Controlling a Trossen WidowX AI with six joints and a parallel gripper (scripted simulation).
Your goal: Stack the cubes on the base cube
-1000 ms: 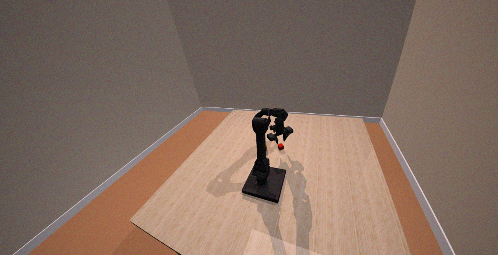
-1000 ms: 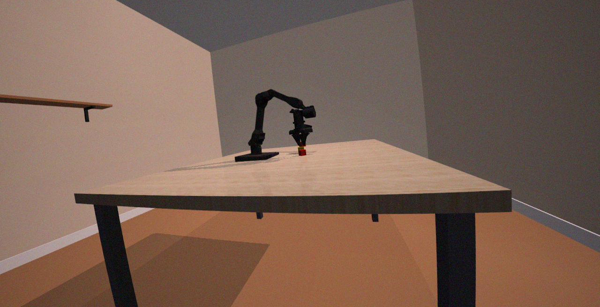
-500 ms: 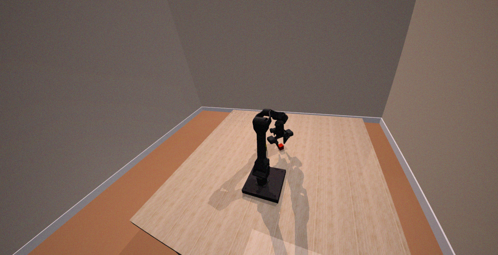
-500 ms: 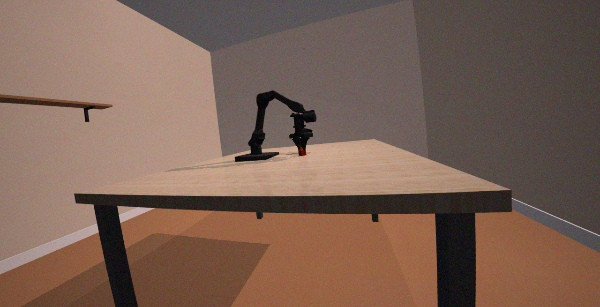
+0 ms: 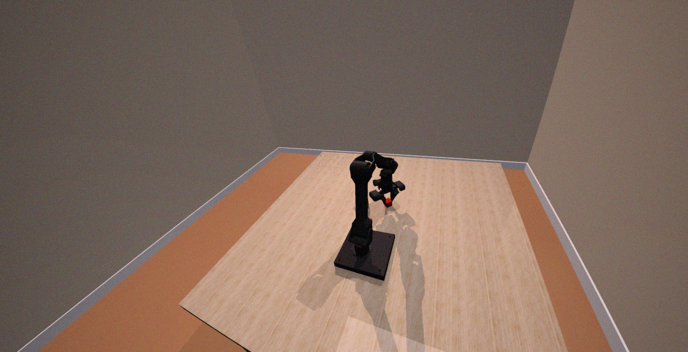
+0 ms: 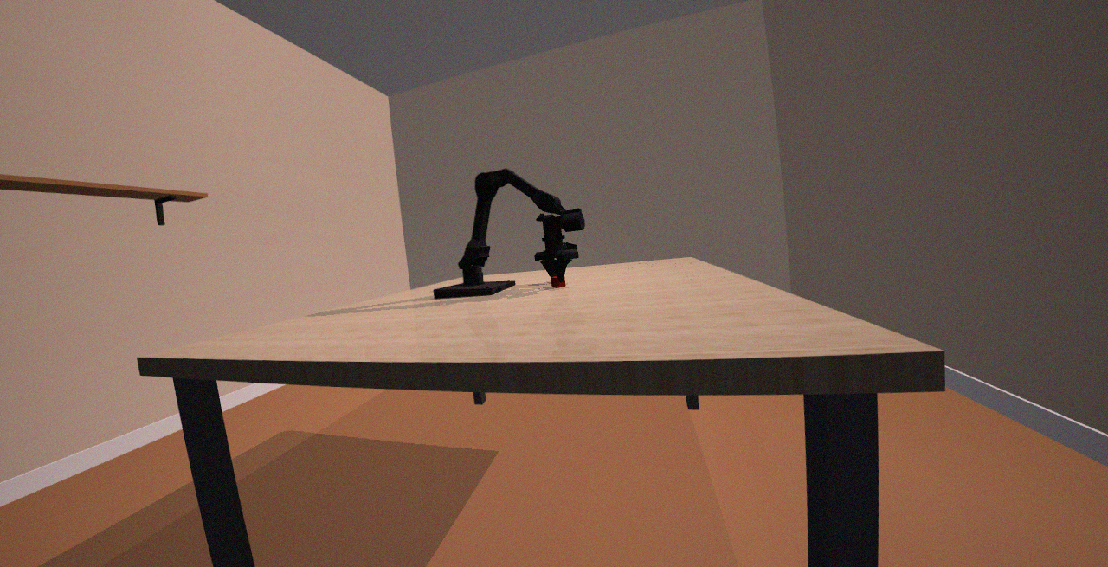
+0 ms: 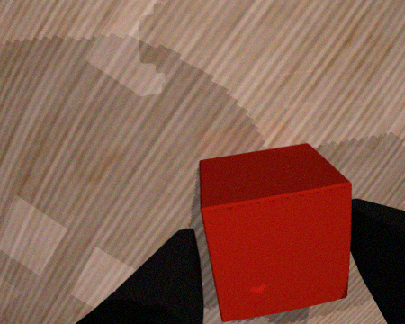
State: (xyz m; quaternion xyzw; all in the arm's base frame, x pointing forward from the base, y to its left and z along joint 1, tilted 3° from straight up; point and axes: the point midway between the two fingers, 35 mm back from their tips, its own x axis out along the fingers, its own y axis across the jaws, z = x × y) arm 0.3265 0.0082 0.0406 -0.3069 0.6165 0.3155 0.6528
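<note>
Right now the yellow cube is 12 cm to the left of my gripper tip and 5 cm behind it.
</note>
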